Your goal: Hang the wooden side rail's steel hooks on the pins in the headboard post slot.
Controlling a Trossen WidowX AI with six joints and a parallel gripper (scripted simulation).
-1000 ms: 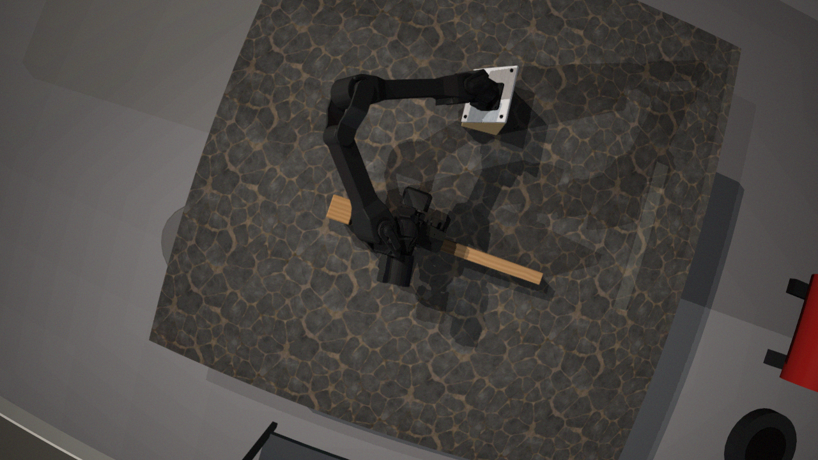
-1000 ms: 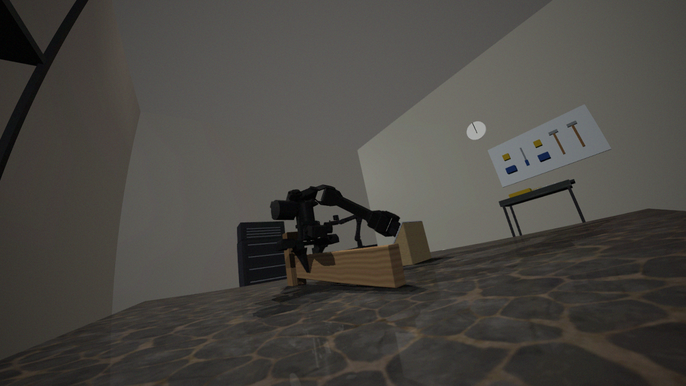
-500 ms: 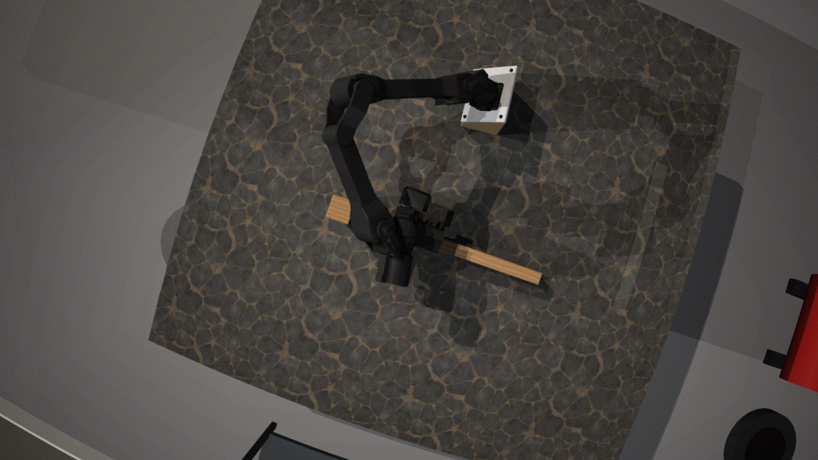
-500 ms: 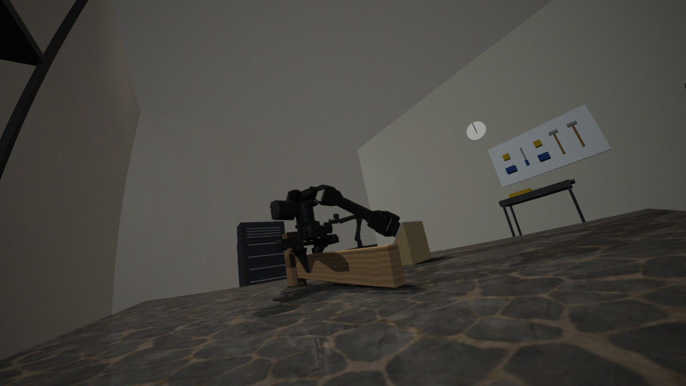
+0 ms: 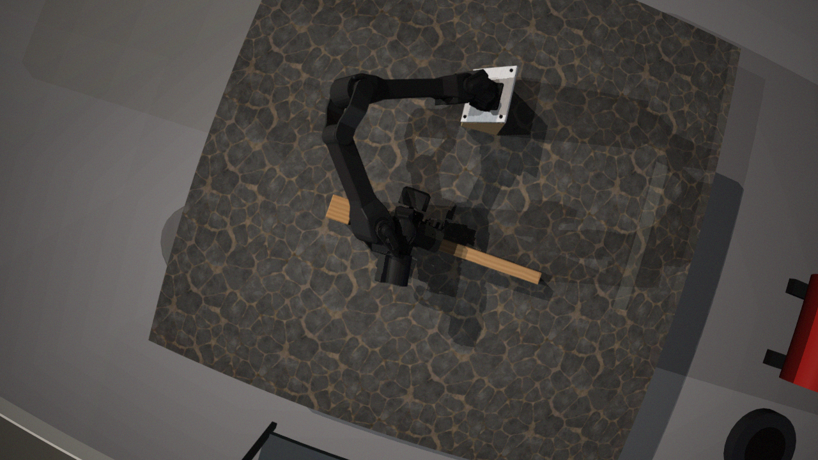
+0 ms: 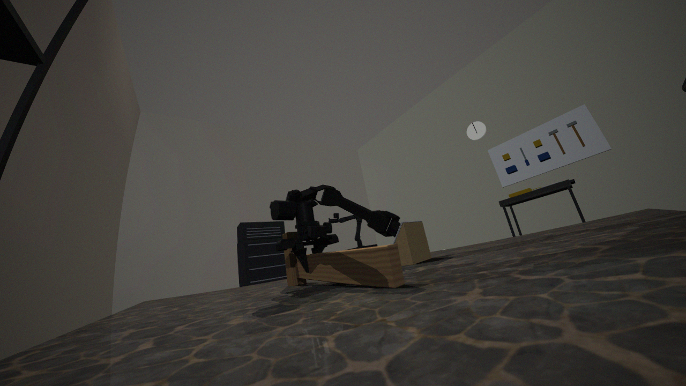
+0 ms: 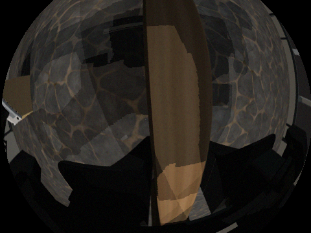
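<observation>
My gripper tip is 13 cm to the left of the headboard post, 4 cm below it and 1 cm past it.
</observation>
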